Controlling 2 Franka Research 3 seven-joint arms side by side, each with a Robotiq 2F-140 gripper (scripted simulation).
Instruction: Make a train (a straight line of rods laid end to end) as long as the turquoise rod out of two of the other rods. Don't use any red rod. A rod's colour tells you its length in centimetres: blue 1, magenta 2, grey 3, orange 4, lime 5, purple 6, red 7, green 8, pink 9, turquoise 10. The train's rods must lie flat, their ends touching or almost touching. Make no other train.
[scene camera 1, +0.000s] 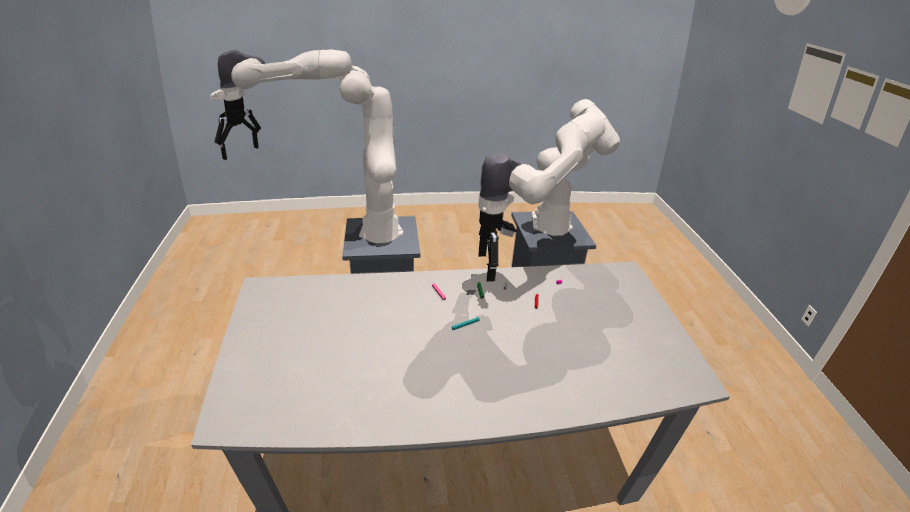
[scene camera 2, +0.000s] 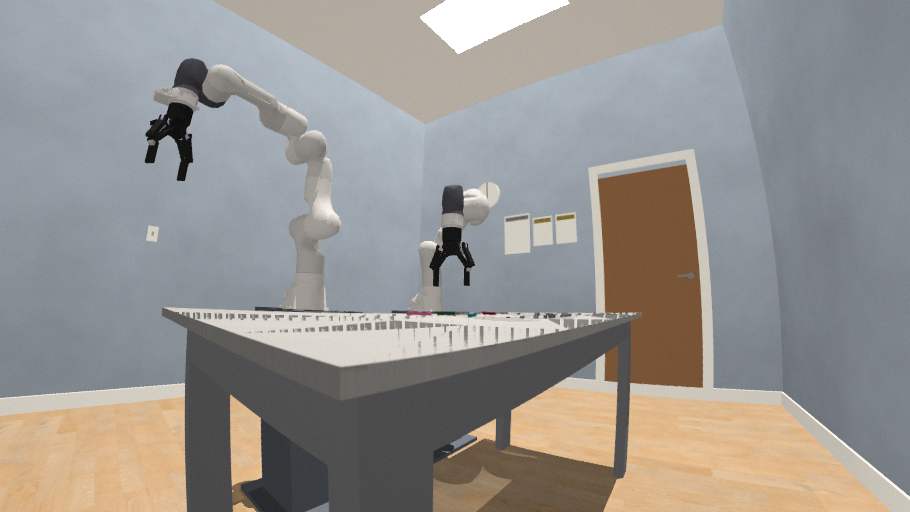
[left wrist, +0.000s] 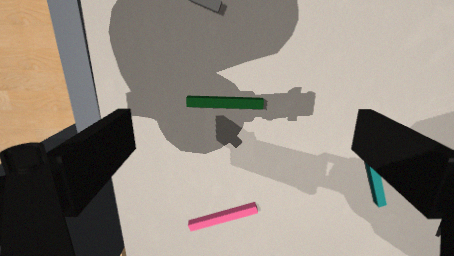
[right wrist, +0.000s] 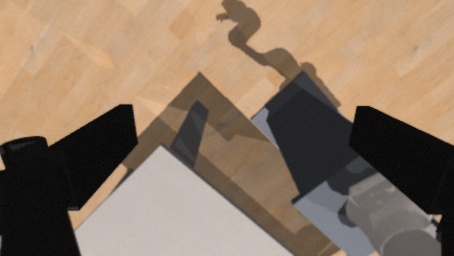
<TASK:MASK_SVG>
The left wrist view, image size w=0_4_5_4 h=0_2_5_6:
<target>left gripper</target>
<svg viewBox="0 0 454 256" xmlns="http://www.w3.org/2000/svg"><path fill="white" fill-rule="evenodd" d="M359 109L351 150L427 219L442 219L435 235L437 237L441 235L440 256L454 256L454 150L372 109ZM131 109L117 109L47 153L44 144L39 142L15 145L0 152L0 160L6 174L0 176L0 256L76 256L65 217L78 217L136 149Z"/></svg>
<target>green rod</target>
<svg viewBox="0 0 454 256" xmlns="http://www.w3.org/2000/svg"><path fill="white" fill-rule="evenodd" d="M186 97L186 107L263 109L264 99L256 97Z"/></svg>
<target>pink rod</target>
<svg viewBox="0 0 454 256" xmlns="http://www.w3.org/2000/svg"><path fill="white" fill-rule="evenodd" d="M258 209L255 202L191 219L189 220L188 227L190 231L257 214Z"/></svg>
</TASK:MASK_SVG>
